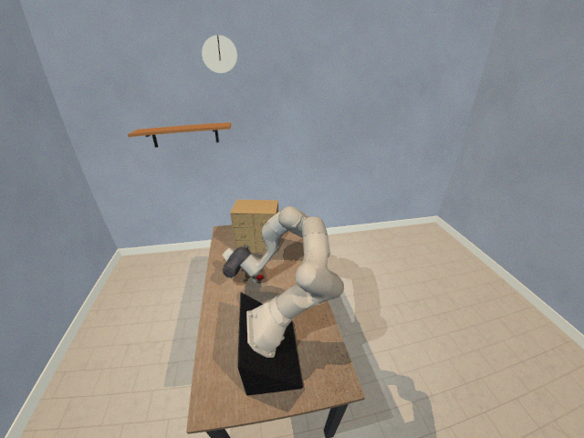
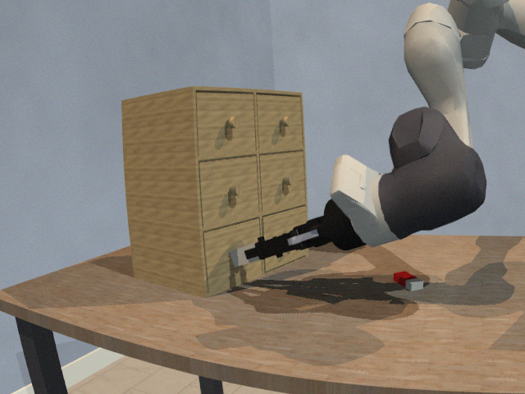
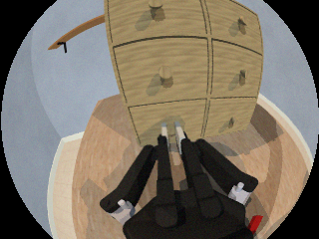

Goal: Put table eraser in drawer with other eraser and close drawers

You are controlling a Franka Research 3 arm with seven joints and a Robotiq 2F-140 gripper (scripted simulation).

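Right now the blue eraser is 9 cm ahead of my hand, 4 cm to the right of it and 5 cm below it.
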